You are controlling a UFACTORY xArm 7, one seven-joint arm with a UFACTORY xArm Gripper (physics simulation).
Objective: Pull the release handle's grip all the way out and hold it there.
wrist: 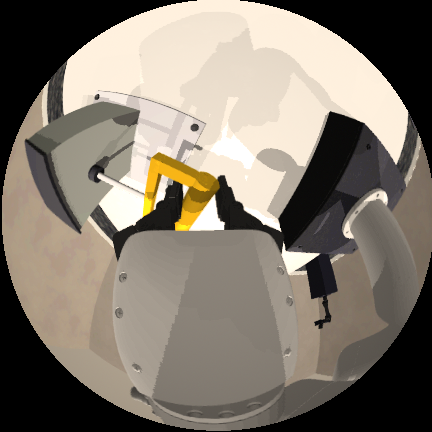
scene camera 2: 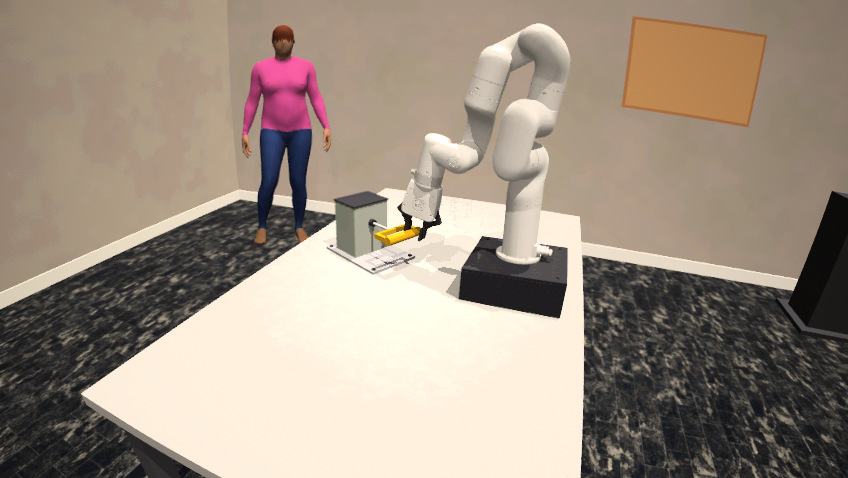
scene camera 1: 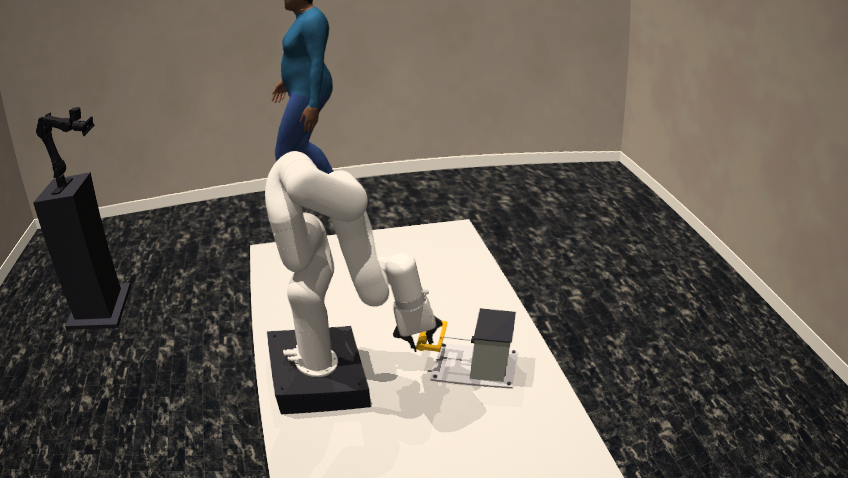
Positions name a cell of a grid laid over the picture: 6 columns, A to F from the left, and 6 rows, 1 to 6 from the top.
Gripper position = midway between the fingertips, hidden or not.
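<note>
You'd see the gripper (scene camera 2: C3), and it's also there in the other views, the gripper (wrist: C3) (scene camera 1: C5). There's a pale base plate (wrist: C2) as well.
</note>
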